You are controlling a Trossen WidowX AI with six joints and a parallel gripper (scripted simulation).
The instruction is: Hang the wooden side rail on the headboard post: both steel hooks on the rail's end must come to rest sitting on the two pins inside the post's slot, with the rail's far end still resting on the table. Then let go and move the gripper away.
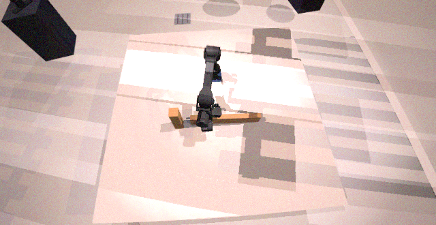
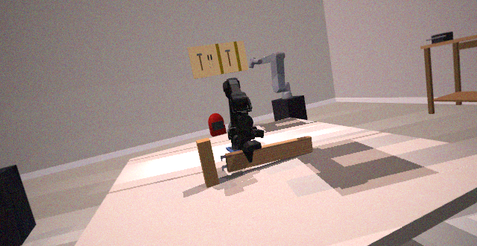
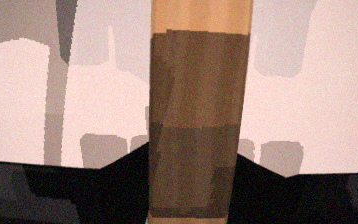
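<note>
Now: gripper tip 3 cm past the headboard post, 16 cm to the left of it and 4 cm below it.
</note>
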